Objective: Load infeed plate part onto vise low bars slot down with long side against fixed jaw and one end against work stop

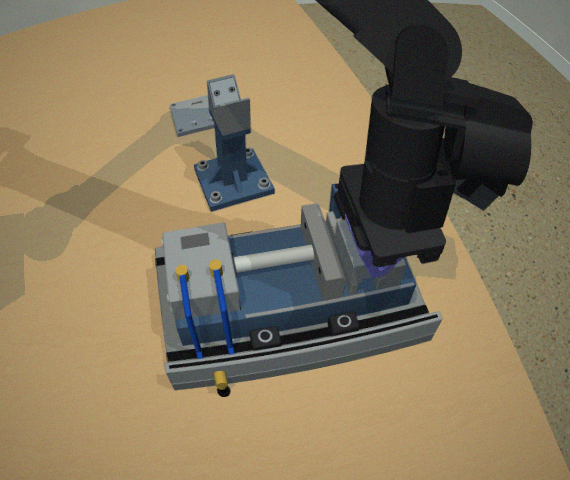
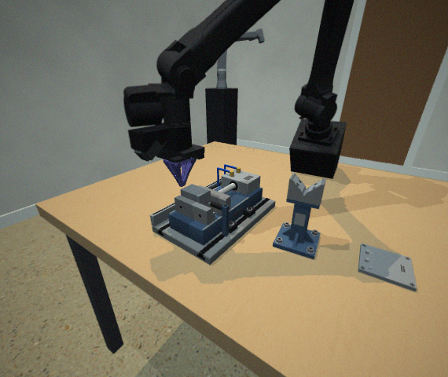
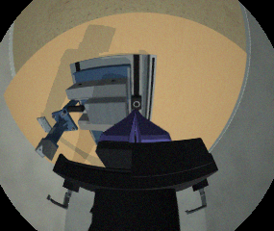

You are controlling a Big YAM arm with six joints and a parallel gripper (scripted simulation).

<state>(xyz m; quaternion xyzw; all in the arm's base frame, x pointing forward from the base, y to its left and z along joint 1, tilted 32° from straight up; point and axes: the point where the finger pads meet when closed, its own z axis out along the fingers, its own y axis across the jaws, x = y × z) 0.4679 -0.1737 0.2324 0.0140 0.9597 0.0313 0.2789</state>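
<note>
Right now the grey part is 4 cm to the left of my hand and 3 cm below it. Also, from my hand: fixed jaw (6 cm to the left, 4 cm below, 3 cm ahead); then black work stop (11 cm to the left, 3 cm below); then moving jaw (6 cm to the left, 4 cm below, 4 cm behind).
</note>
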